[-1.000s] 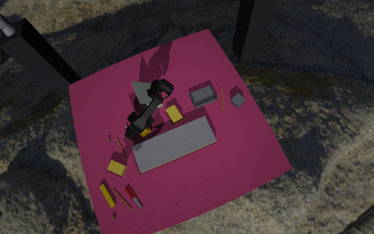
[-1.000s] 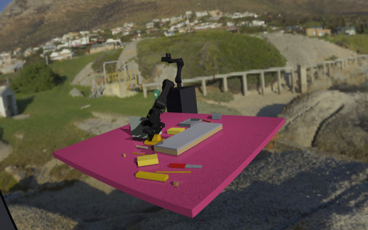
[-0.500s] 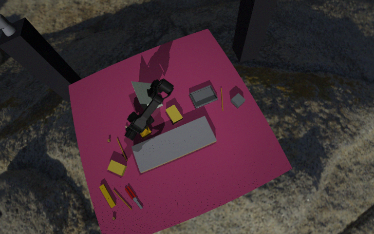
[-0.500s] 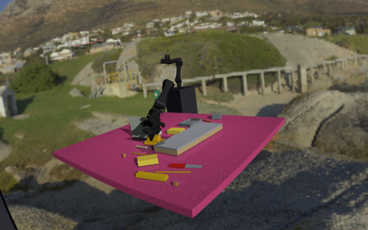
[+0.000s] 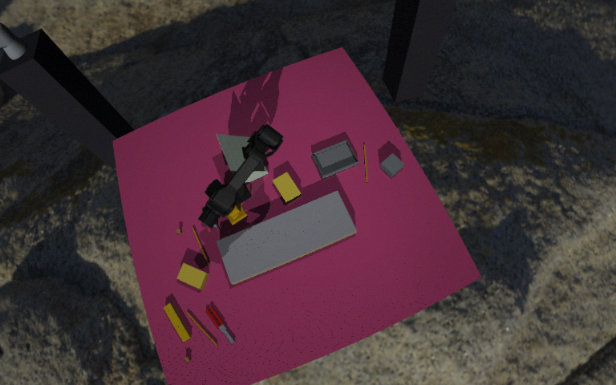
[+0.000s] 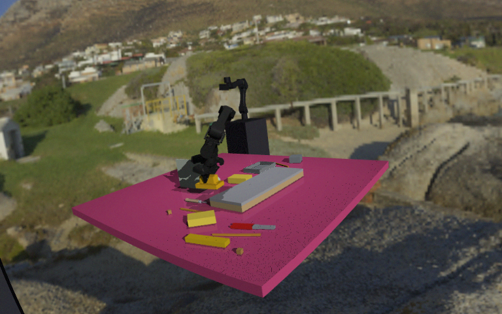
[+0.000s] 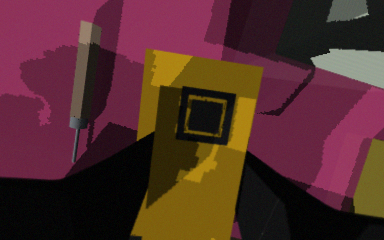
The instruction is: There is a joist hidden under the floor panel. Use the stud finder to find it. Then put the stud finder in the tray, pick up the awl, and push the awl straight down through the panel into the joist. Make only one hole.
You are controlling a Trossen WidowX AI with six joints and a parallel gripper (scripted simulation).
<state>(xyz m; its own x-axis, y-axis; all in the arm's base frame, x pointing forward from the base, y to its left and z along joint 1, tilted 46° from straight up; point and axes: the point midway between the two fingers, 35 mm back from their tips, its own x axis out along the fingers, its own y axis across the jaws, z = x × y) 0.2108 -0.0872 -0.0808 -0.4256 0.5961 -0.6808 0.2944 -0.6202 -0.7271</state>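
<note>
My gripper tip is 100 mm to the left of the awl, 60 mm above it and 30 mm short of it. From my gripper tip the other things lie so: stud finder 20 mm above, 10 mm behind; grey cube 680 mm to the left, 50 mm below, 10 mm ahead; grey tray 460 mm to the left, 90 mm behind, 60 mm below.
</note>
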